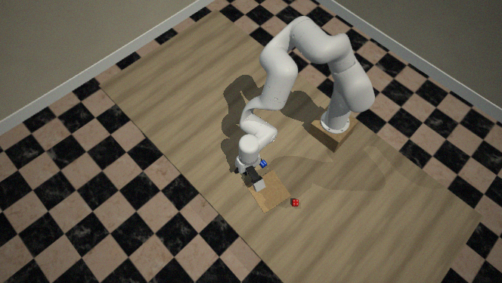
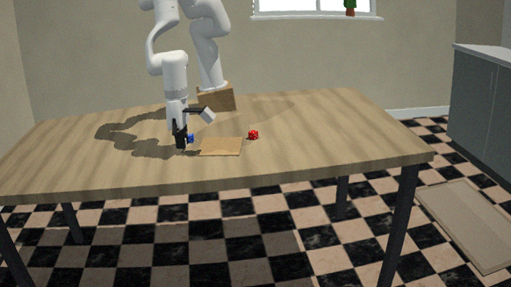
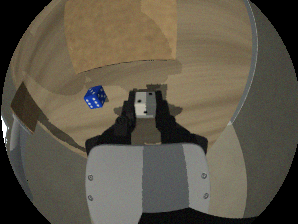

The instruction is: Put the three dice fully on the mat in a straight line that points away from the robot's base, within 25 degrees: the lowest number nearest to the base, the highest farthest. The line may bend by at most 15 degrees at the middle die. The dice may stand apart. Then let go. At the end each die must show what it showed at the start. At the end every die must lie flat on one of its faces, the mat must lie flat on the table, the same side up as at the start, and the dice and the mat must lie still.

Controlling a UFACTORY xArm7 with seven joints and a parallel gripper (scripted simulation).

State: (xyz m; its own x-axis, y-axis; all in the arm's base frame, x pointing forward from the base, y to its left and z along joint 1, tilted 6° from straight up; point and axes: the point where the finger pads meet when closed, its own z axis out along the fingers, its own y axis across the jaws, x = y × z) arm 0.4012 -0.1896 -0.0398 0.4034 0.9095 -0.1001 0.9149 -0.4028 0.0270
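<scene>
Right now my hand is 12 cm to the right of the tan mat, 4 cm above it and 1 cm short of it. From my hand the other things lie so: blue die (7 cm behind, 3 cm to the left, 3 cm below); then red die (24 cm to the left, 3 cm below, 1 cm behind); then white die (1 cm below).
</scene>
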